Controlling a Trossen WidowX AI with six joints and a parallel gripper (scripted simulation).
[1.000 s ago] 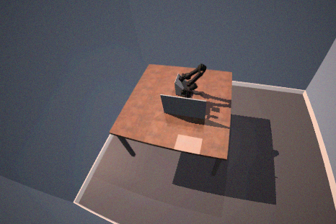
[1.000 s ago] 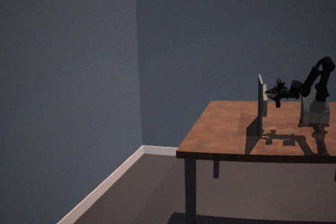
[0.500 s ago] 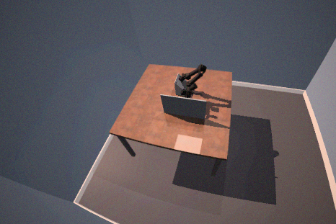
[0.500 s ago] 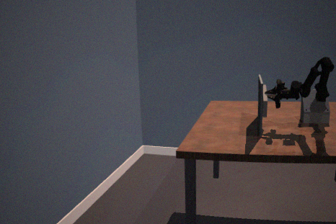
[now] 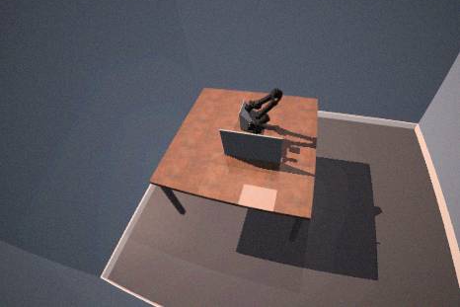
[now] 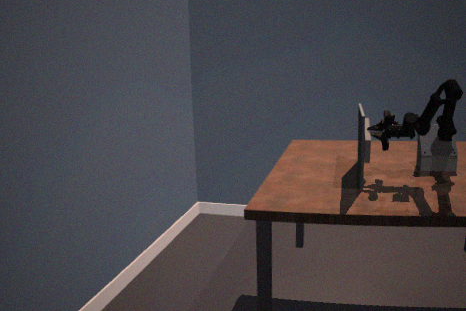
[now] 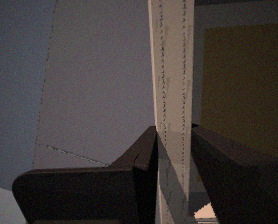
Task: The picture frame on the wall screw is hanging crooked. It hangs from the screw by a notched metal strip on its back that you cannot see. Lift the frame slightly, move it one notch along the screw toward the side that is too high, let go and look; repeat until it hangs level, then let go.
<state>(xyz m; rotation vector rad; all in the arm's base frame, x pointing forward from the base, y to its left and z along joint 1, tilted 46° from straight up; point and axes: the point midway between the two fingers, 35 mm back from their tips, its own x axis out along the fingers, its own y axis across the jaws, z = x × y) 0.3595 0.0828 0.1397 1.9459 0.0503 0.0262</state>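
My gripper tip is 5 cm above the picture frame, 2 cm to the left of it and 1 cm short of it. Round my gripper tip: grey wall panel (5 cm below, 2 cm to the right, 2 cm ahead).
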